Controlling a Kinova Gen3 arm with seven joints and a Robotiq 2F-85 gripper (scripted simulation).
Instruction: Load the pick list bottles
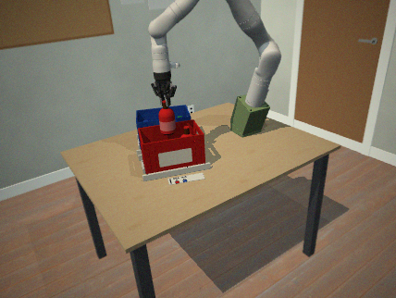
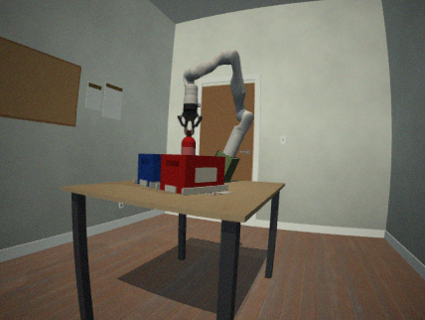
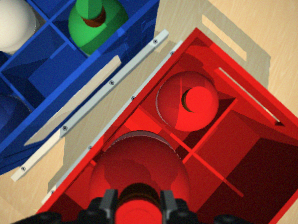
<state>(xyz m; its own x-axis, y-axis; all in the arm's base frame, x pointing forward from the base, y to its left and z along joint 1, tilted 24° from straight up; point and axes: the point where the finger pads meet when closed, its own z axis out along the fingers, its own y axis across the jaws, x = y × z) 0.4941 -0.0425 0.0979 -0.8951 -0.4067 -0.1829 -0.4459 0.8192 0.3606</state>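
My hand is 220 mm above the red crate, 40 mm to the right of it and 10 mm short of it. From my hand the other things lie so: blue crate (220 mm below, 190 mm to the right, 50 mm behind); then green-label bottle (210 mm below, 120 mm to the right, 120 mm behind); then blue-label bottle (210 mm below, 170 mm to the right, 50 mm ahead).
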